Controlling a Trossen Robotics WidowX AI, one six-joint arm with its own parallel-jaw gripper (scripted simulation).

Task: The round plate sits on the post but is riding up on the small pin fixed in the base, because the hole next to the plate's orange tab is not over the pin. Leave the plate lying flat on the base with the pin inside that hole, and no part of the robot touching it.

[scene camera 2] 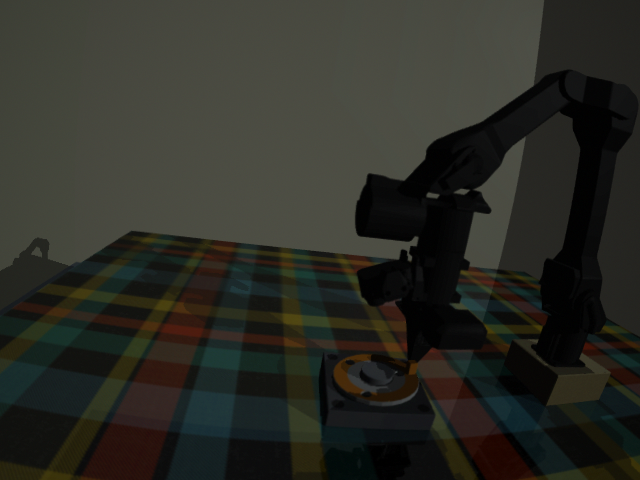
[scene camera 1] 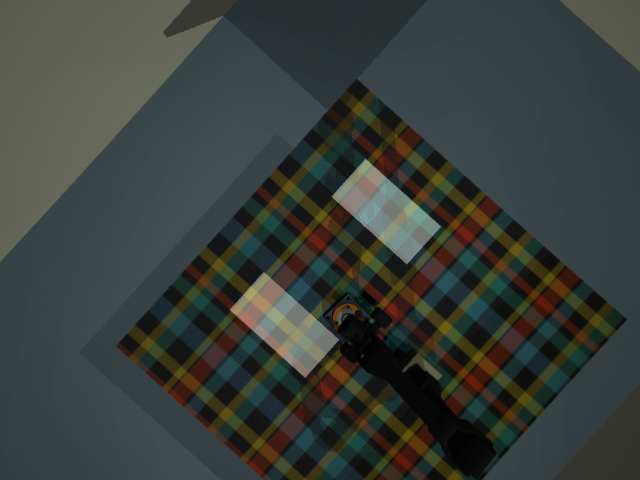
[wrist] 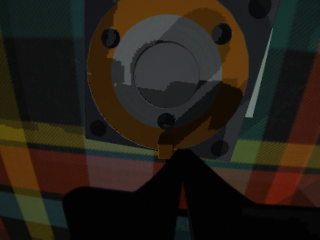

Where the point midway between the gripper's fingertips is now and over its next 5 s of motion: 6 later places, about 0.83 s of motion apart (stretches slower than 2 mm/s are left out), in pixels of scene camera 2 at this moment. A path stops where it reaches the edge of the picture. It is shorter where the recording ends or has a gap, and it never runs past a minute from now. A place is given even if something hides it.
My gripper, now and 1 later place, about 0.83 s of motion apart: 412, 361; 419, 339
